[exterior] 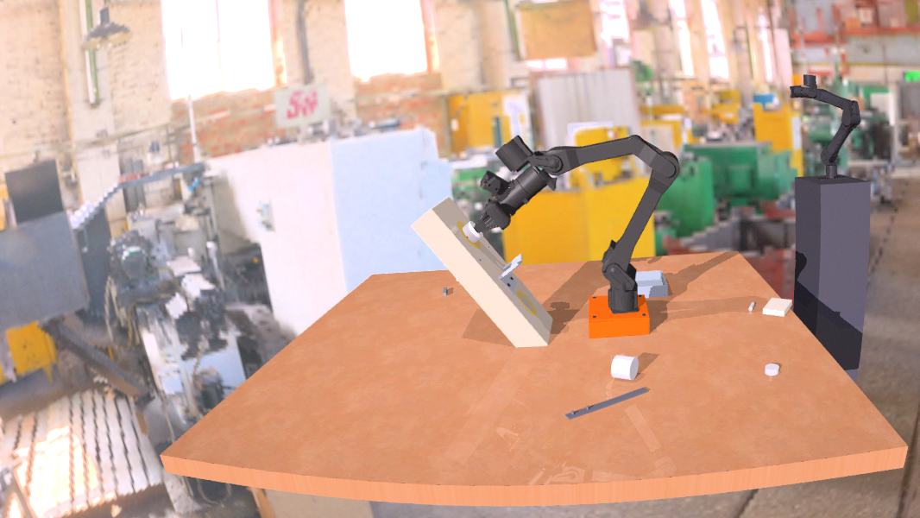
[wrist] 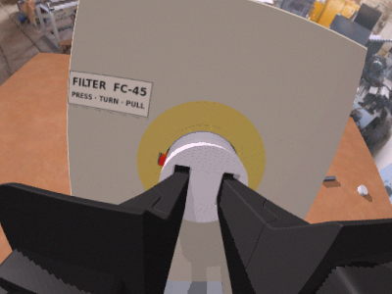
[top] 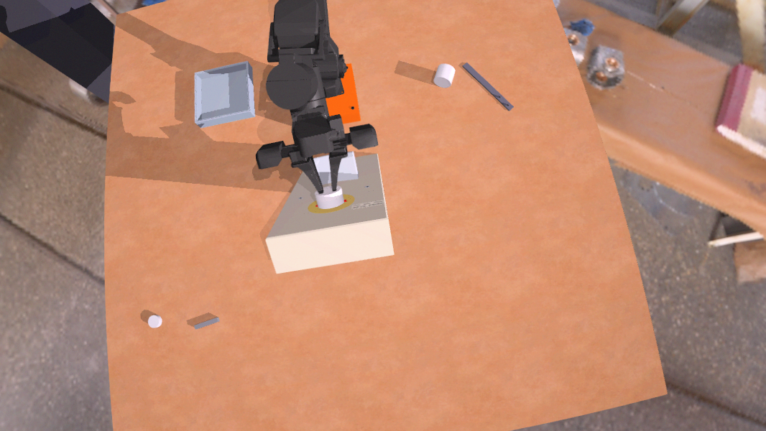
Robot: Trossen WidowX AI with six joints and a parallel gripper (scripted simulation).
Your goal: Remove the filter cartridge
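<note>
The white bracket is 70 mm behind my gripper tip, 10 mm to the left of it and 110 mm below it. Also, from my gripper tip: cream service panel (20 mm behind, 90 mm below); short grey bar (140 mm ahead, 390 mm to the right, 250 mm below); white round filter cartridge (10 mm ahead, 10 mm below).
</note>
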